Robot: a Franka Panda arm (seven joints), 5 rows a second.
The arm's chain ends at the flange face. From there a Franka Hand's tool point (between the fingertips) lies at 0.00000 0.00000 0.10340 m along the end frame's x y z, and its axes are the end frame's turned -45 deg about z.
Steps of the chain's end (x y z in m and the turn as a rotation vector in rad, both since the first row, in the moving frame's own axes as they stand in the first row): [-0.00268 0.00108 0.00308 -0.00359 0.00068 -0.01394]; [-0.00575 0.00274 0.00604 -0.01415 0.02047 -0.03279]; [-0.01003 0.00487 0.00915 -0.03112 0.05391 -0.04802]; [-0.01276 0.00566 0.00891 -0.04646 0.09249 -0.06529]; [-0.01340 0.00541 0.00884 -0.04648 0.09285 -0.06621]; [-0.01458 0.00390 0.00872 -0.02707 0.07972 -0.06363]
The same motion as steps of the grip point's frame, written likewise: [-0.00287 -0.00082 0.00308 -0.00302 -0.00206 -0.01394]; [-0.00550 0.00039 0.00601 -0.02448 0.00447 -0.03279]; [-0.00872 0.00252 0.00895 -0.06013 0.01611 -0.04802]; [-0.00934 0.00500 0.00836 -0.09825 0.03255 -0.06529]; [-0.00958 0.00440 0.00828 -0.09852 0.03279 -0.06621]; [-0.00898 0.00012 0.00835 -0.07551 0.03723 -0.06363]
